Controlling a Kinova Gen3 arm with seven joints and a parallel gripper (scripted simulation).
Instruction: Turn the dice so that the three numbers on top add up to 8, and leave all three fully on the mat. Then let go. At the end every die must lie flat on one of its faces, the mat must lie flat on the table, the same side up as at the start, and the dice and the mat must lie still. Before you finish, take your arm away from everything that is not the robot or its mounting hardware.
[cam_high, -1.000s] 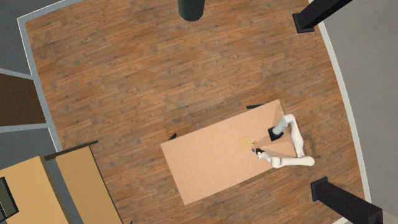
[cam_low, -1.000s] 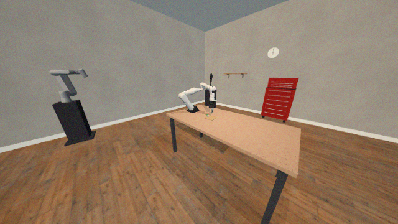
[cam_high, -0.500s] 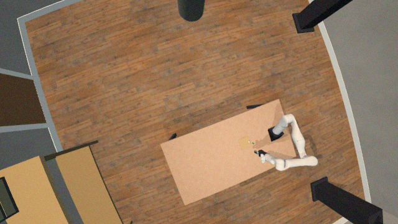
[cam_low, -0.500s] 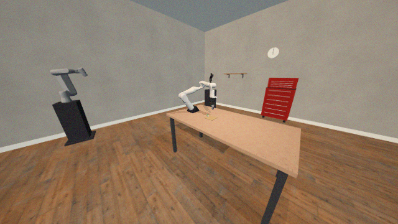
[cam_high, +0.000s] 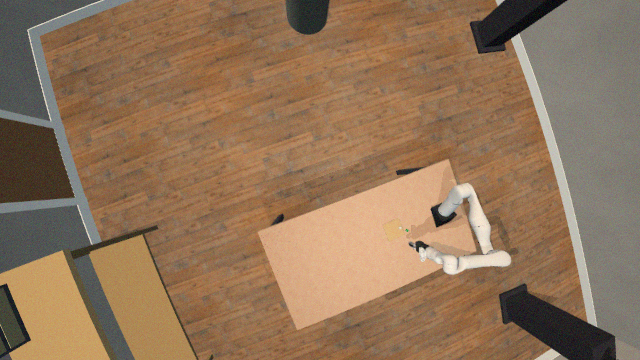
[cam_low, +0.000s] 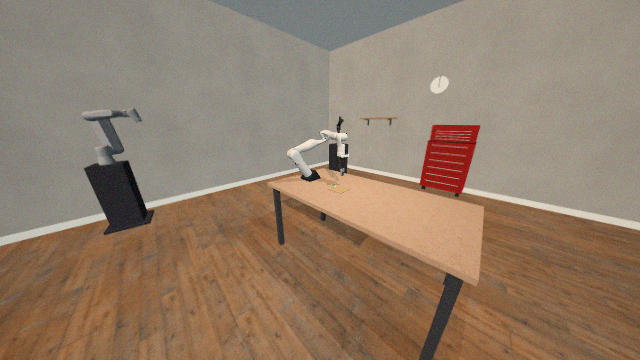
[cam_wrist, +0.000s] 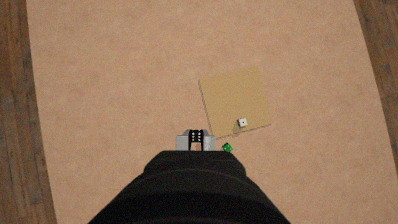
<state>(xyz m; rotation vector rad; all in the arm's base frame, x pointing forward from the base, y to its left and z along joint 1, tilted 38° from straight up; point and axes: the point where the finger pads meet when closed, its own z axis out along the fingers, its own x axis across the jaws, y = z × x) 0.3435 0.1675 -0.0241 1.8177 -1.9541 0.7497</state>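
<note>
Now: hand 40 mm past the green die, 60 mm to the left of it and 110 mm above it. The rest, counted from my hand: black die: 10 mm below; then tan mat: 60 mm ahead, 90 mm to the right, 120 mm below; then white die: 10 mm ahead, 100 mm to the right, 110 mm below.
</note>
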